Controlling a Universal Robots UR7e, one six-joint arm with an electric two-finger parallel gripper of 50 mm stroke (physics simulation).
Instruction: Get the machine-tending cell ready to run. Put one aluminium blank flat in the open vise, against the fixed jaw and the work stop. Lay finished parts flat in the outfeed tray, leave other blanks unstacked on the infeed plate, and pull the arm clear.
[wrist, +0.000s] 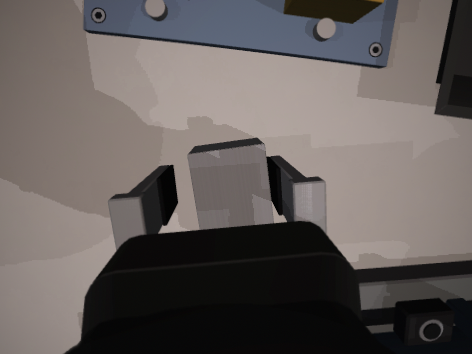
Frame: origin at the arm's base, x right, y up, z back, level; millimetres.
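Seen in the pictures: gripper, fingertip midpoint: (221, 180).
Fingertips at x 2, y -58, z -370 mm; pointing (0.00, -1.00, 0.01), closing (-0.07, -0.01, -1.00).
Observation:
A point is followed by its place in that frame.
A grey aluminium blank (232, 192) {x 6, y -45, z -375 mm} lies with its broad face up between the two fingers in the wrist view; its near end is hidden behind the gripper body. My gripper (221, 180) {x 2, y -58, z -370 mm} is open, with one finger on each side of the blank. A gap shows at the left finger; the right finger pad looks very close to the blank's edge, and contact cannot be told. Part of the vise (412, 270) {x 69, y -72, z -493 mm} shows at the lower right, with a dark block (424, 320) {x 86, y -45, z -487 mm} bearing a ring. Its jaws and any work stop cannot be made out.
A blue plate (225, 31) {x -77, y -73, z -373 mm} with pale round pins (326, 28) {x -77, y -65, z -427 mm} and corner screws crosses the top. Part of a yellow block (327, 9) {x -84, y -56, z -424 mm} shows over it. A dark, raised-edged object (450, 108) {x -35, y -39, z -481 mm}, possibly the tray, is cut off at the upper right.

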